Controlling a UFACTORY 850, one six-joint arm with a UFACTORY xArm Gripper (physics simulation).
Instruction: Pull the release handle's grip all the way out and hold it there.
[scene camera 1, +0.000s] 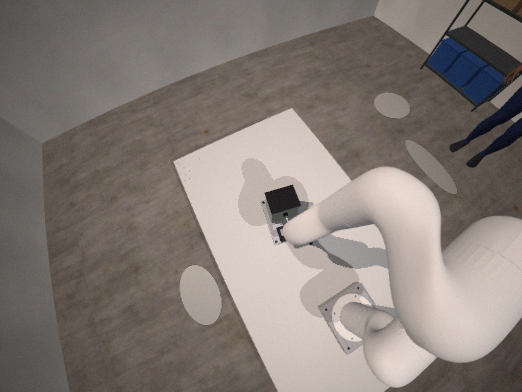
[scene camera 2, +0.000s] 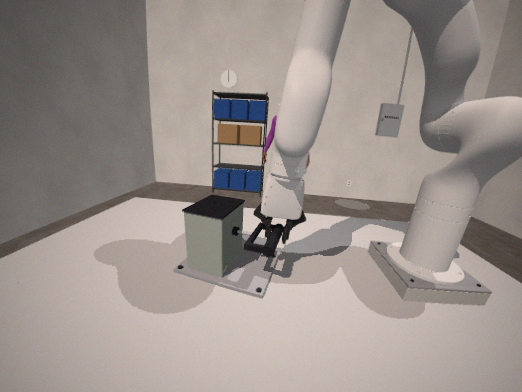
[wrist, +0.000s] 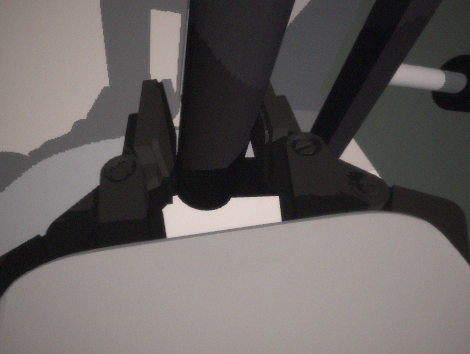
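The release handle's black round grip (scene camera 2: 274, 242) (wrist: 222, 100) is the outer bar of a black rectangular frame. A pale rod (wrist: 417, 77) joins the frame's inner bar (wrist: 372, 75) to a black collar (scene camera 2: 235, 231) (wrist: 456, 84) on the green housing (scene camera 2: 204, 245). A length of rod shows, so the handle stands out from the housing, with a gap between them. My gripper (scene camera 2: 278, 237) (wrist: 208, 102) is shut on the grip, one finger on each side of it. In scene camera 1 the arm hides the fingers and most of the handle.
The housing's black lid (scene camera 1: 283, 198) (scene camera 2: 214, 205) stands beside the handle. Its grey base plate (scene camera 1: 274, 239) (scene camera 2: 250, 286) lies on the white table (scene camera 1: 225, 210) (scene camera 2: 150, 345). The arm's mounting plate (scene camera 1: 330, 320) (scene camera 2: 445, 296) is to the right. A shelf unit (scene camera 2: 213, 150) stands against the back wall.
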